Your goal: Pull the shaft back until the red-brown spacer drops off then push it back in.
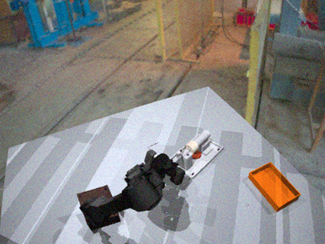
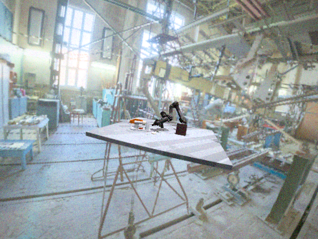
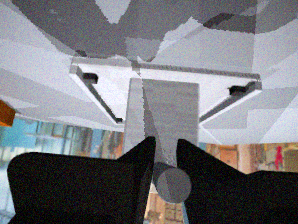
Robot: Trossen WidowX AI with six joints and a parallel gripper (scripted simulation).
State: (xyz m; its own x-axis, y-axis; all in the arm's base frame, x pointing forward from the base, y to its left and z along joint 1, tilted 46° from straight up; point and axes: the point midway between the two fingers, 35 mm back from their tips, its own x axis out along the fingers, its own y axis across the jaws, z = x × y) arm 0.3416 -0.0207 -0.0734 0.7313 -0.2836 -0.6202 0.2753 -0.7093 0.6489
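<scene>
Now: the red-brown spacer ring 12 cm ahead of my gripper tip, 5 cm below it and 4 cm to the left of it. Round my gripper tip: orange tray (31 cm to the right, 28 cm ahead, 5 cm below).
</scene>
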